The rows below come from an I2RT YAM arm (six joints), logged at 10 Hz.
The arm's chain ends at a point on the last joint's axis. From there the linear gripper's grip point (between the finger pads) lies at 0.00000 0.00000 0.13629 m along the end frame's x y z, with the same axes.
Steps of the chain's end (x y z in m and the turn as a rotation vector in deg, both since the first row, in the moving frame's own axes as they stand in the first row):
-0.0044 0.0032 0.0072 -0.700 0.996 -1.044
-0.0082 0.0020 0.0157 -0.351 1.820 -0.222
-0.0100 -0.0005 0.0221 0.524 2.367 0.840
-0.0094 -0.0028 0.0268 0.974 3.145 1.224
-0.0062 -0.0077 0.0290 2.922 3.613 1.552
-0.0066 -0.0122 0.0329 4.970 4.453 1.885
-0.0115 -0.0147 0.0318 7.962 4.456 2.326
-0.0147 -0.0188 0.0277 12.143 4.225 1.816
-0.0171 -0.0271 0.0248 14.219 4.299 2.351
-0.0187 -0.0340 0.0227 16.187 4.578 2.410
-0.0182 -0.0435 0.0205 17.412 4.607 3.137
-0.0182 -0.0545 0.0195 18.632 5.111 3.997
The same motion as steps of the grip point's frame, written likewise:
-0.0020 0.0048 0.0072 -0.700 0.996 -1.044
-0.0039 0.0028 0.0156 -0.351 1.820 -0.222
-0.0044 -0.0017 0.0220 0.524 2.367 0.840
-0.0019 -0.0050 0.0266 0.974 3.145 1.224
0.0025 -0.0145 0.0286 2.922 3.613 1.552
0.0042 -0.0238 0.0320 4.970 4.453 1.885
-0.0006 -0.0333 0.0301 7.962 4.456 2.326
-0.0043 -0.0473 0.0243 12.143 4.225 1.816
-0.0063 -0.0603 0.0202 14.219 4.299 2.351
-0.0072 -0.0717 0.0169 16.187 4.578 2.410
-0.0063 -0.0839 0.0138 17.412 4.607 3.137
-0.0048 -0.0975 0.0118 18.632 5.111 3.997

